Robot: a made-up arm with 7 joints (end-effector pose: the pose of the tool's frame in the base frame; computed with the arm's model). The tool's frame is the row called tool. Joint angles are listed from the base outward.
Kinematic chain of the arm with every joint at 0, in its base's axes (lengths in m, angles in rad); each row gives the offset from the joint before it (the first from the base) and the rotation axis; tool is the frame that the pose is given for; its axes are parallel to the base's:
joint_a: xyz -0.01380 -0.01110 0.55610 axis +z
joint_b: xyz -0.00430 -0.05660 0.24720 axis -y
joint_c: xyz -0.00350 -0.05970 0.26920 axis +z
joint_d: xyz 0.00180 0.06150 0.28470 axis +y
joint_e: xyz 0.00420 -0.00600 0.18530 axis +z
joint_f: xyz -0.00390 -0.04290 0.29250 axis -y
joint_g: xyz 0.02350 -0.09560 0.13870 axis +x
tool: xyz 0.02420 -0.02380 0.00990
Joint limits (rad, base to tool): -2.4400..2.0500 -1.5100..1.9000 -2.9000..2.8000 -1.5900..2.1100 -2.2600..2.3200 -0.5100..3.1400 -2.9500..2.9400
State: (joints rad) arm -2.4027 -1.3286 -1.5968 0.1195 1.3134 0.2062 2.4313
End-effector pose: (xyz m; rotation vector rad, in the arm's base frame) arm -1.0473 -0.5177 1.0436 -0.8212 1.7603 1.3135
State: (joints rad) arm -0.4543 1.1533 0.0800 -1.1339 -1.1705 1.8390 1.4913
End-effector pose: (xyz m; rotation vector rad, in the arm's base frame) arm -0.7206 0.2857 0.5568 0.9059 2.2023 -0.5515
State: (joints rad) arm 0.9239 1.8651 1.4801 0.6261 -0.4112 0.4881 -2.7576
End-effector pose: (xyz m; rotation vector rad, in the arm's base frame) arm -0.8134 -0.7501 0.5445 1.0656 1.6782 2.2333
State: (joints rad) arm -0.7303 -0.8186 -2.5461 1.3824 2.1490 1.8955 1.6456
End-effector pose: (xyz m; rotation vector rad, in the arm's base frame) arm -0.2692 -0.3596 1.4150 -0.1474 -2.3230 0.2790
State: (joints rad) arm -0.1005 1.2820 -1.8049 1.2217 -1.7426 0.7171 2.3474
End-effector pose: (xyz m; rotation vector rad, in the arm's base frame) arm -0.9117 -0.5759 1.0427 -1.2617 1.6341 2.0790
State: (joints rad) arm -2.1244 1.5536 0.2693 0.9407 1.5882 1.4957 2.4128
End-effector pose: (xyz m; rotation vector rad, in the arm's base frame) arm 0.3534 0.6509 1.3217 1.5017 -0.3562 1.0472
